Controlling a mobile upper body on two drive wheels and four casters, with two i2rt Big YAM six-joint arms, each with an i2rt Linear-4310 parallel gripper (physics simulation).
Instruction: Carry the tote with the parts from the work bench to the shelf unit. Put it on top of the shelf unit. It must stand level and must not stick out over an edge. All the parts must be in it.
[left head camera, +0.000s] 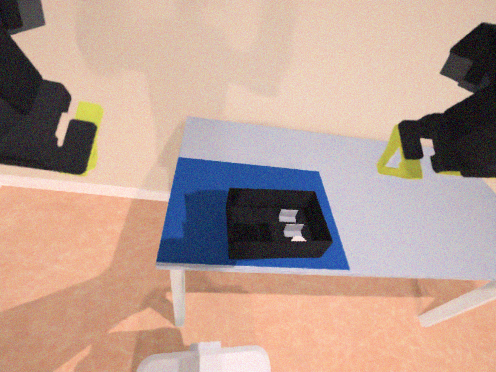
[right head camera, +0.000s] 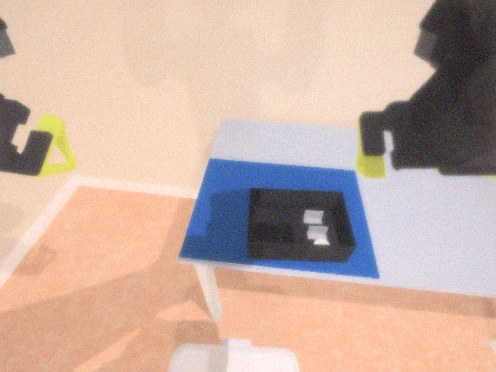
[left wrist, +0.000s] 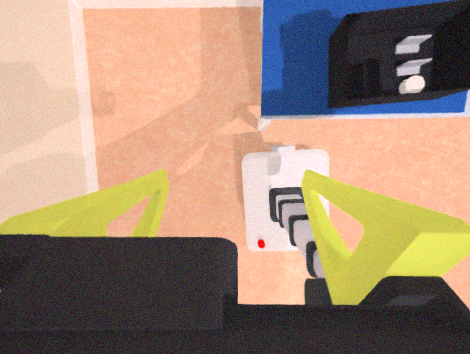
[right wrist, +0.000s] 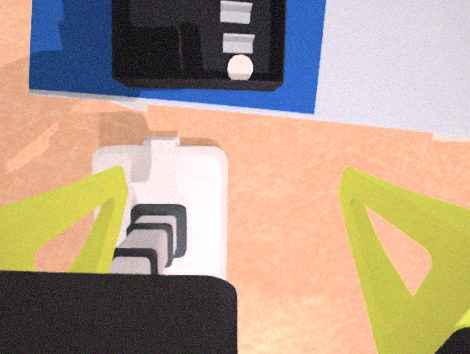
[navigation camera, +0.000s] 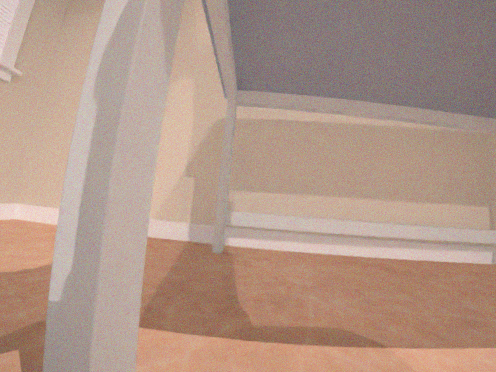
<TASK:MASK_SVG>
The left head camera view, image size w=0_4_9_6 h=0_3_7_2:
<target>my left gripper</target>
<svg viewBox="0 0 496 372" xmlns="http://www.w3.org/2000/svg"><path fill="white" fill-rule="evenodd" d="M0 93L0 164L55 171L75 176L87 176L89 170L95 169L98 159L97 135L104 112L99 104L79 101L75 118L69 121L63 144L59 147L58 138L55 136L62 112L68 112L72 99L71 94L62 83L42 79L32 110L28 115L25 115Z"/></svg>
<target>my right gripper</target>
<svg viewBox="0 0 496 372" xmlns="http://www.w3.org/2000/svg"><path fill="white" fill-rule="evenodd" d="M377 163L379 174L404 179L422 179L423 174L419 159L423 158L424 155L420 138L432 139L435 155L430 156L430 160L435 173L463 176L464 178L496 179L496 122L452 141L444 113L427 114L418 120L403 120L394 126L387 148ZM399 148L402 160L399 163L399 168L386 167L386 163Z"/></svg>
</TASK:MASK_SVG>
